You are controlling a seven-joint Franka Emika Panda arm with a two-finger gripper.
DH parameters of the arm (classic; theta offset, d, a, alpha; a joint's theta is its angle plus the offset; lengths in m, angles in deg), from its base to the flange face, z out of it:
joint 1: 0 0.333 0 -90
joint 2: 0 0 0 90
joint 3: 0 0.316 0.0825 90
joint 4: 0 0 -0.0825 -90
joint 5: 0 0.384 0 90
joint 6: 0 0 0.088 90
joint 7: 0 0.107 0 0
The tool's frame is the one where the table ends.
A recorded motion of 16 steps. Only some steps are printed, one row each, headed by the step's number.
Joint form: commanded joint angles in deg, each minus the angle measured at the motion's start. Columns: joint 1, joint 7, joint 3, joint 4, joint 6, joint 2, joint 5.
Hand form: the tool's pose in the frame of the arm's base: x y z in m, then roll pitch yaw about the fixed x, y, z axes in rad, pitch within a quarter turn. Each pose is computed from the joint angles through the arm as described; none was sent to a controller.
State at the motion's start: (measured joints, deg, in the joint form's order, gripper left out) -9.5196 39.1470 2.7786 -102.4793 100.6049 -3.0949 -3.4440
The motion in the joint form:
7: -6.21 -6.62 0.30 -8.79 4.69 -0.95 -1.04
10: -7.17 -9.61 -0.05 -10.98 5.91 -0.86 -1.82
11: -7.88 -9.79 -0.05 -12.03 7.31 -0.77 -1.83
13: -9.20 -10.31 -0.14 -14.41 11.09 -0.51 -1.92
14: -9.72 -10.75 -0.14 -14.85 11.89 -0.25 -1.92
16: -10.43 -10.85 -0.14 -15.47 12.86 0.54 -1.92
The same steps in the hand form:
7: 0.5214 -0.1228 0.5094 3.0567 -0.0130 -0.7662
10: 0.5151 -0.1349 0.4923 3.0370 0.0023 -0.7311
11: 0.5134 -0.1411 0.4849 3.0396 -0.0010 -0.7381
13: 0.5104 -0.1533 0.4684 3.0495 -0.0171 -0.7475
14: 0.5097 -0.1580 0.4636 3.0508 -0.0175 -0.7477
16: 0.5092 -0.1646 0.4525 3.0485 -0.0099 -0.7569

